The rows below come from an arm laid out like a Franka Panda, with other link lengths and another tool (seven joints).
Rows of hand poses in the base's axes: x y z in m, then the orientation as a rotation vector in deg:
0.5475, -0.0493, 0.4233, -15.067, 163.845, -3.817
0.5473, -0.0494, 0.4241, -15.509, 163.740, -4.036
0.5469, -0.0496, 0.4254, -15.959, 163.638, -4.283
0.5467, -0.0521, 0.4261, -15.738, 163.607, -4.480
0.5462, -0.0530, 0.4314, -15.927, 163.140, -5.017
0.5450, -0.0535, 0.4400, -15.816, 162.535, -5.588
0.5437, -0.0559, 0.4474, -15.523, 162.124, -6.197
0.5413, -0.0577, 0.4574, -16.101, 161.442, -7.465
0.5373, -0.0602, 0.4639, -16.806, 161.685, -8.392
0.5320, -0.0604, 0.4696, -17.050, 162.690, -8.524
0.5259, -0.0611, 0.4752, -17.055, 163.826, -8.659
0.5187, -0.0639, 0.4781, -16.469, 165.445, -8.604
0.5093, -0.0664, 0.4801, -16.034, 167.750, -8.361
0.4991, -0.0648, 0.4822, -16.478, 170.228, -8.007
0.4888, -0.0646, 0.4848, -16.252, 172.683, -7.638
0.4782, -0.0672, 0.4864, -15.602, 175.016, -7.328
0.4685, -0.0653, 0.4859, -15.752, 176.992, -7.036
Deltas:
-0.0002, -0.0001, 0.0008, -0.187, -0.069, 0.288
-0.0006, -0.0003, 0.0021, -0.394, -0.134, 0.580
-0.0008, -0.0028, 0.0028, -0.505, -0.195, 0.414
-0.0013, -0.0037, 0.0081, -0.861, -0.658, 0.532
-0.0025, -0.0042, 0.0167, -1.205, -1.289, 0.455
-0.0038, -0.0066, 0.0241, -1.570, -1.745, 0.233
-0.0062, -0.0084, 0.0341, -2.465, -2.394, 0.568
-0.0102, -0.0109, 0.0406, -3.189, -2.095, 0.942
-0.0155, -0.0111, 0.0463, -3.355, -1.074, 1.007
-0.0216, -0.0118, 0.0519, -3.504, 0.051, 0.897
-0.0288, -0.0146, 0.0548, -3.490, 1.594, 0.367
-0.0382, -0.0171, 0.0568, -3.403, 3.840, -0.094
-0.0484, -0.0155, 0.0589, -3.341, 6.350, 0.027
-0.0587, -0.0153, 0.0615, -3.212, 8.769, -0.287
-0.0693, -0.0179, 0.0631, -3.081, 11.027, -0.863
-0.0790, -0.0160, 0.0626, -3.023, 13.009, -0.893

